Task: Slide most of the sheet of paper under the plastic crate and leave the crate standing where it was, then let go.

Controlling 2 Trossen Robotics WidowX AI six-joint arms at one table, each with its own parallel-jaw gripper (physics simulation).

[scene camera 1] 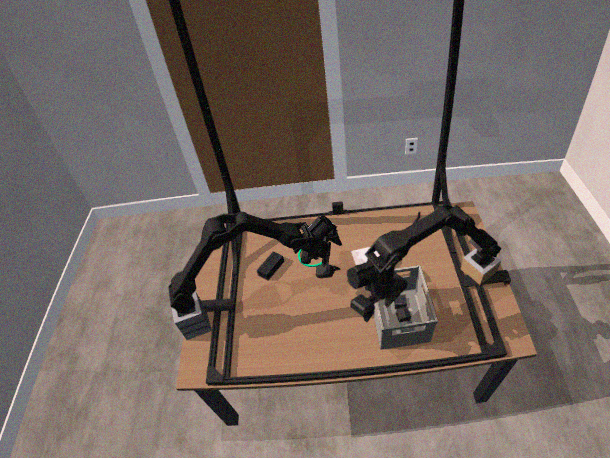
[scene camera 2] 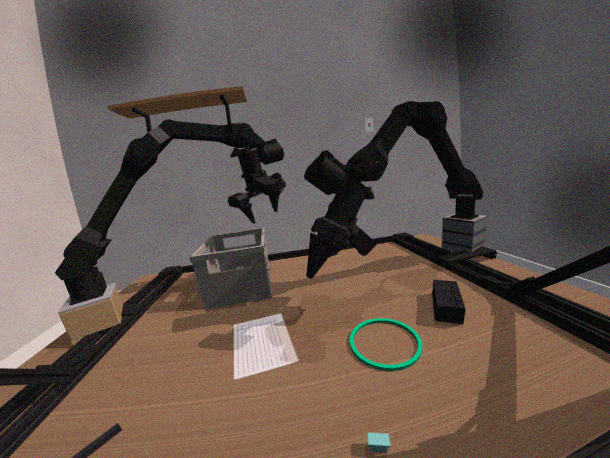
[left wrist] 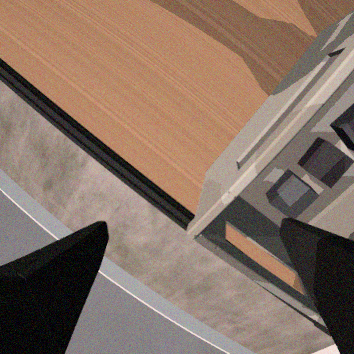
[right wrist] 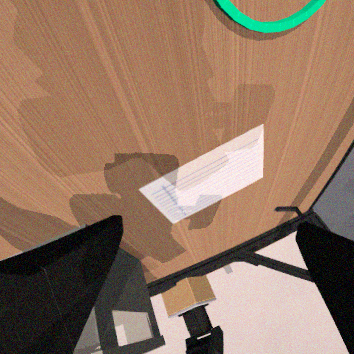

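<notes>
The lined sheet of paper (scene camera 1: pixel 360 255) (scene camera 2: pixel 260 350) (right wrist: pixel 215 175) lies flat on the table, in front of the crate and a little apart from it in scene camera 2. The arm partly hides it in scene camera 1. The grey plastic crate (scene camera 1: pixel 407 336) (scene camera 2: pixel 235 280) (left wrist: pixel 220 185) (right wrist: pixel 132 280) stands upright. My left gripper (scene camera 1: pixel 384 311) (scene camera 2: pixel 265 216) (left wrist: pixel 194 228) is open and empty above the crate. My right gripper (scene camera 1: pixel 336 256) (scene camera 2: pixel 340 265) (right wrist: pixel 210 228) is open and empty above the table, to the right of the crate in scene camera 2.
Several dark blocks (left wrist: pixel 327 162) show inside the crate. A green ring (scene camera 1: pixel 311 264) (scene camera 2: pixel 352 345) (right wrist: pixel 268 27) and a black block (scene camera 1: pixel 270 265) (scene camera 2: pixel 448 302) lie right of the paper in scene camera 2. A small teal block (scene camera 2: pixel 378 442) lies nearest that camera.
</notes>
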